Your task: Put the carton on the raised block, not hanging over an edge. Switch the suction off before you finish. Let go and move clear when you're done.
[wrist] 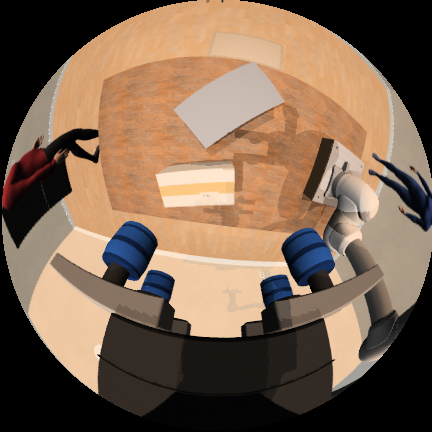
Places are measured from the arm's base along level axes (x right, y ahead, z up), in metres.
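Where they show: hand at its tool point: [218, 267]; arm's base at its link origin: [337, 182].
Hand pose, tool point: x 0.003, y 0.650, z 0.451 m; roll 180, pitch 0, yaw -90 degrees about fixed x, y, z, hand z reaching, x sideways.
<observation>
Each offset is from my tool point to the top centre of the thing. Level surfaces: height alone.
The carton {dx -0.089, dy +0.101, dz -0.399 m} [199, 189], cream with a yellow-orange band, stands on the brown wooden table {dz -0.551 m} [135, 115] near its front edge, apart from the raised block. The raised block {dx +0.255, dy -0.022, dz -0.431 m} [230, 104] has a plain grey top, sits turned at an angle farther back on the table and bears nothing. My gripper [218, 270] shows four blue suction cups at the bottom of the wrist view. They hold nothing and are apart from the carton. The carton's underside is hidden.
The robot's base plinth [319, 171] stands at the table's right side, with the white and grey arm [357, 197] rising from it. A person in red [25, 170] is at the left beyond the table. A person in blue [400, 187] is at the right.
</observation>
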